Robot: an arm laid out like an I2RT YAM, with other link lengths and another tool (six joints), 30 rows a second.
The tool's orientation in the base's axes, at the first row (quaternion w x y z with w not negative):
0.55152 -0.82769 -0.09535 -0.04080
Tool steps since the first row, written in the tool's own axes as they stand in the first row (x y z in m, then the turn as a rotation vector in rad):
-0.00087 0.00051 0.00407 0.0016 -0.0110 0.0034
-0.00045 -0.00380 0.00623 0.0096 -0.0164 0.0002
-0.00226 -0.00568 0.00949 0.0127 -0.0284 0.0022
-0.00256 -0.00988 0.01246 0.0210 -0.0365 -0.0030
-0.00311 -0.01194 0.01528 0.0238 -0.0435 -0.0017
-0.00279 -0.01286 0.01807 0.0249 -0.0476 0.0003
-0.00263 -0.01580 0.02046 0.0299 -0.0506 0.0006
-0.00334 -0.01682 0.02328 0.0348 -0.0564 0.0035
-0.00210 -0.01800 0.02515 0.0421 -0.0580 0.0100
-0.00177 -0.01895 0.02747 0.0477 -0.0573 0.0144
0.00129 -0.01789 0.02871 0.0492 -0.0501 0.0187
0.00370 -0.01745 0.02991 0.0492 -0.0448 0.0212
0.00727 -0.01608 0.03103 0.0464 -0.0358 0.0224
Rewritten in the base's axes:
-0.00090 0.00346 -0.00219 -0.0008 0.0074 0.0089
-0.00145 0.00710 0.00094 0.0061 0.0074 0.0164
-0.00372 0.01060 0.00107 0.0066 0.0141 0.0270
-0.00498 0.01487 0.00366 0.0133 0.0132 0.0378
-0.00604 0.01818 0.00434 0.0145 0.0174 0.0441
-0.00602 0.02113 0.00414 0.0147 0.0209 0.0473
-0.00655 0.02444 0.00590 0.0190 0.0228 0.0507
-0.00756 0.02734 0.00561 0.0225 0.0282 0.0557
-0.00665 0.02964 0.00616 0.0291 0.0356 0.0559
-0.00661 0.03217 0.00618 0.0345 0.0400 0.0545
-0.00345 0.03326 0.00527 0.0373 0.0415 0.0466
-0.00104 0.03447 0.00482 0.0383 0.0418 0.0408
0.00268 0.03540 0.00376 0.0373 0.0392 0.0317

